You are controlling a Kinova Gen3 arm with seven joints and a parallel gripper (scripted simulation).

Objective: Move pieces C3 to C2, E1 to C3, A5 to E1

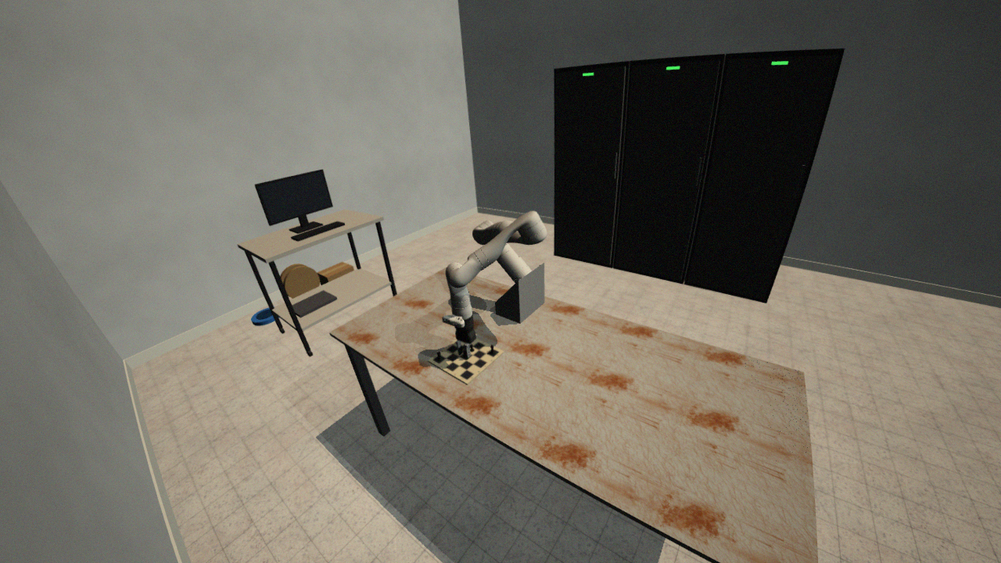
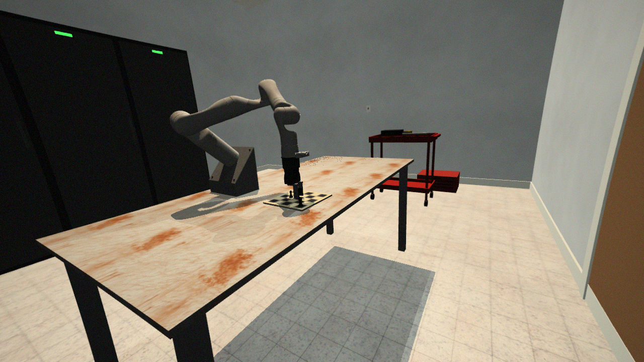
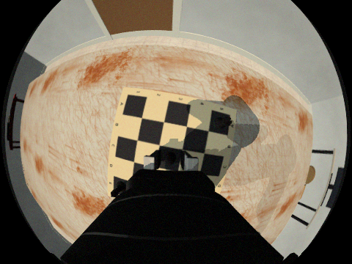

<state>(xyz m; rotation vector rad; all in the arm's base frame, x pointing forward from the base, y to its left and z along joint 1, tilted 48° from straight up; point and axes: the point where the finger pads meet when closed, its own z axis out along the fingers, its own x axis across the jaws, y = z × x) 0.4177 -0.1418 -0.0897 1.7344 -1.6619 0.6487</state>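
My gripper is now 30 mm above the chessboard. Round my hand: black piece: 80 mm to the right, 60 mm ahead, 10 mm below.
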